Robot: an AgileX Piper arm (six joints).
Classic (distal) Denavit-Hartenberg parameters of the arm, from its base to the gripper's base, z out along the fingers. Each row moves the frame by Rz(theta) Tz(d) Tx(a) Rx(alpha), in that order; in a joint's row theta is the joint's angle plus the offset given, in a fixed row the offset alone. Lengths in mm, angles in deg.
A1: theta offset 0  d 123  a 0  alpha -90
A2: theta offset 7.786  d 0  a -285.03  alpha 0
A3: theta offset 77.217  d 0  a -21.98  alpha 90
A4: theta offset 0  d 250.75  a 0  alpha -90
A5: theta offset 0  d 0  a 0  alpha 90
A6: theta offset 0  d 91  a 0  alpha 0
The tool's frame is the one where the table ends.
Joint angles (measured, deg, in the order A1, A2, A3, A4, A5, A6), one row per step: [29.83 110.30 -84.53 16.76 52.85 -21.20]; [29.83 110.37 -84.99 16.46 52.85 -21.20]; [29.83 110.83 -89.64 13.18 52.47 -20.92]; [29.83 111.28 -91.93 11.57 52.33 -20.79]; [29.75 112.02 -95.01 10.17 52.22 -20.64]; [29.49 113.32 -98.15 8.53 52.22 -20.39]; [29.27 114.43 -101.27 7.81 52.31 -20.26]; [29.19 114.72 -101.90 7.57 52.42 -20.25]
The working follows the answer.
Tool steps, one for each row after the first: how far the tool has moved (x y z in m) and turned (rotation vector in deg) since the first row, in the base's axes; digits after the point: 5 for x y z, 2 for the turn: [0.00131 0.00033 0.00157 -0.05 -0.48 0.11]; [0.01427 0.00304 0.01980 -0.46 -5.90 0.78]; [0.02060 0.00436 0.02746 -0.80 -8.35 1.07]; [0.02879 0.00635 0.03713 -0.75 -11.10 1.13]; [0.03860 0.00731 0.04288 -1.20 -13.41 0.99]; [0.04685 0.00898 0.05012 -0.87 -15.38 0.72]; [0.04871 0.00898 0.05099 -0.96 -15.70 0.69]
Tool pose at each row, in the base's axes (x y z in m, rotation vector in deg; rounded; the steps above come from the unrounded poses): [0.33936 0.21870 0.22166 -59.59 152.10 22.92]; [0.34067 0.21903 0.22323 -59.71 151.66 22.58]; [0.35364 0.22174 0.24146 -60.30 146.77 18.89]; [0.35997 0.22306 0.24912 -60.54 144.63 17.06]; [0.36816 0.22505 0.25879 -60.31 142.12 15.54]; [0.37796 0.22601 0.26454 -59.99 140.30 13.64]; [0.38621 0.22769 0.27178 -59.33 138.50 12.88]; [0.38807 0.22768 0.27264 -59.28 138.27 12.58]

